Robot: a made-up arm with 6 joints.
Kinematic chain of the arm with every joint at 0, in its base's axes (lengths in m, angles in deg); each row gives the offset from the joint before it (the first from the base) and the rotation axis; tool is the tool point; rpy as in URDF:
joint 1: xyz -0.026 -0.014 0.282 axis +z
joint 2: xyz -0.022 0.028 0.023 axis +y
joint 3: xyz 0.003 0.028 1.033 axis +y
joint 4: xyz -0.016 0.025 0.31 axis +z
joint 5: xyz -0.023 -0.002 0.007 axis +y
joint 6: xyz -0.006 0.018 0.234 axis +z
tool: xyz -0.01 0 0.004 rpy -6.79 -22.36 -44.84
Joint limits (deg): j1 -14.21..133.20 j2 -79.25..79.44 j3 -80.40..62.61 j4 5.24..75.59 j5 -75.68..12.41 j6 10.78..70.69
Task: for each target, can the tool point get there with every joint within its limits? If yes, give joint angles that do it. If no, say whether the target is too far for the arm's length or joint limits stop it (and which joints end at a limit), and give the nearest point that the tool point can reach.
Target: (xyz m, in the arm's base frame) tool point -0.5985 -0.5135 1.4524
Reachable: yes | joints 40.99 -12.27 -48.29 38.13 -27.71 40.33
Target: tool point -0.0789 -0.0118 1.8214
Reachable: yes | joints 46.72 5.90 8.12 13.64 -53.85 22.29
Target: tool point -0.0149 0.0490 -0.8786
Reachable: no: joint limits stop it (at a limit: joint 1, joint 2, joint 3, joint 4, joint 6) | nearest point -0.9178 0.2872 0.0238 | short by 1.299 m
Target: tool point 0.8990 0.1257 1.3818
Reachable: yes | joints 11.76 57.03 -36.96 62.32 -30.47 50.78
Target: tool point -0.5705 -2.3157 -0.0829
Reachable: no: too far | nearest point -0.3827 -1.5220 0.2757 | short by 0.891 m
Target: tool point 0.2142 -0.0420 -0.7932
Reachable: no: joint limits stop it (at a limit: joint 1, joint 2, joint 3, joint 6) | nearest point 0.5973 -0.7305 0.0186 | short by 1.131 m
